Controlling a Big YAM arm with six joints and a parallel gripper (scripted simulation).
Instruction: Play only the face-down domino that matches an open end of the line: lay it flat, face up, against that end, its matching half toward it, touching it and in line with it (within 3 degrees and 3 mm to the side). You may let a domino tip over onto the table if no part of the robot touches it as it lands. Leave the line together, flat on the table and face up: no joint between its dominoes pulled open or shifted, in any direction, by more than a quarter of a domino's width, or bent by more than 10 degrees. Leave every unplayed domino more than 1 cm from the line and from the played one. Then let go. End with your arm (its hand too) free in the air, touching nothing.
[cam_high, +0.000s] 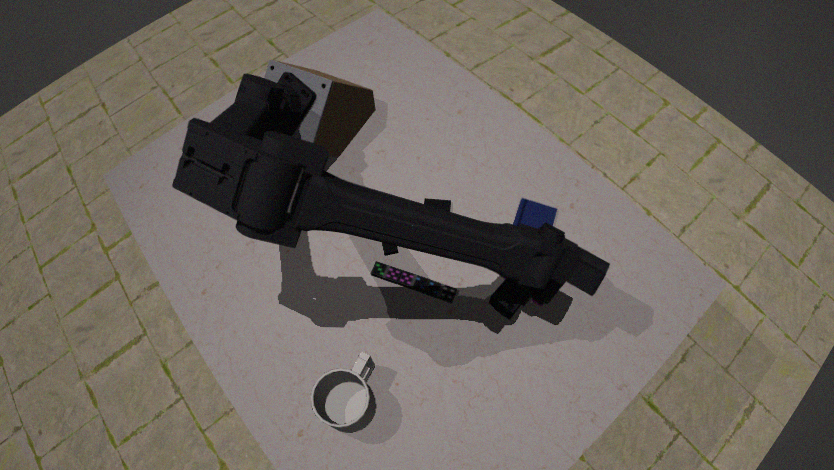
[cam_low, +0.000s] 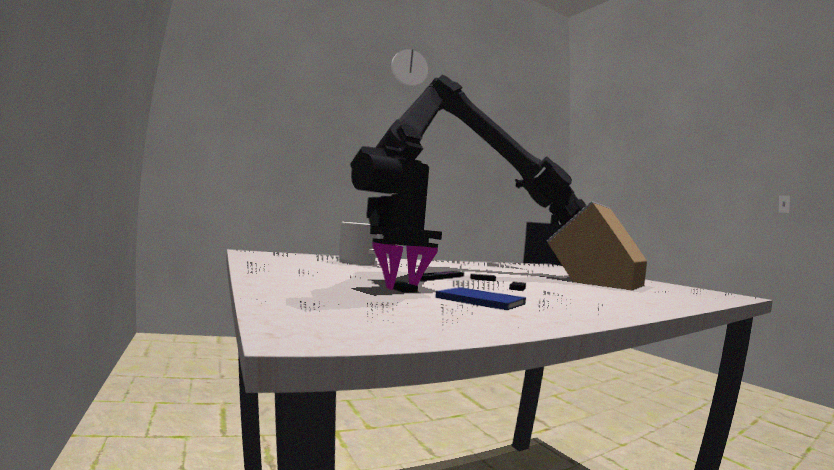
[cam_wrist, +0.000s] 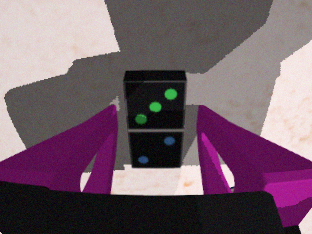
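Right now the domino is right at my hand. The rest, counted from my hand: blue book: 7 cm behind, 12 cm to the left; mug: 10 cm behind, 37 cm to the right, 3 cm above.
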